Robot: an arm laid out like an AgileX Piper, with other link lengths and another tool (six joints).
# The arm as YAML. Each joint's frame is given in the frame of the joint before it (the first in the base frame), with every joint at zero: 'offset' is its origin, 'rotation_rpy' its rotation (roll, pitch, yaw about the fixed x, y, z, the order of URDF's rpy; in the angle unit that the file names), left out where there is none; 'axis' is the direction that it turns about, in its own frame. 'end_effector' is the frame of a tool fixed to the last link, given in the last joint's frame.
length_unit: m
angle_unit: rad
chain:
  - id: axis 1
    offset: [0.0, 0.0, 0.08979]
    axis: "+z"
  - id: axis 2
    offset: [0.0, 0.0, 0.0]
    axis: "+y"
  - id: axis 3
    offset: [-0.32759, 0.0, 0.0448]
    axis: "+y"
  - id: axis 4
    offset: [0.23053, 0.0, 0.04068]
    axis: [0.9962, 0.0, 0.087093]
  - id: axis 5
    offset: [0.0, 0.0, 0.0]
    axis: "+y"
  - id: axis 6
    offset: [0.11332, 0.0, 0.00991]
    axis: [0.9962, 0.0, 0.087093]
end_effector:
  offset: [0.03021, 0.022, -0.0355]
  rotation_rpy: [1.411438, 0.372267, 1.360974]
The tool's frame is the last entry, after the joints.
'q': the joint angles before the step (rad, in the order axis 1, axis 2, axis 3, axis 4, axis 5, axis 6). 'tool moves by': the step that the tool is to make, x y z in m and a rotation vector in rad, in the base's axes. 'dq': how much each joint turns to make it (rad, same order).
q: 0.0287, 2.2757, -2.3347, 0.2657, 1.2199, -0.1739
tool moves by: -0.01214, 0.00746, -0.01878, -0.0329, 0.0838, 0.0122
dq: 0.0246, -0.0148, 0.0969, -0.0341, 0.0006, 0.0103
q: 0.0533, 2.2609, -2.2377, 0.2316, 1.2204, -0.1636
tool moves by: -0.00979, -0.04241, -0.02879, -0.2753, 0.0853, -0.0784
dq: -0.0043, -0.0101, 0.1052, -0.2972, -0.0010, 0.0741
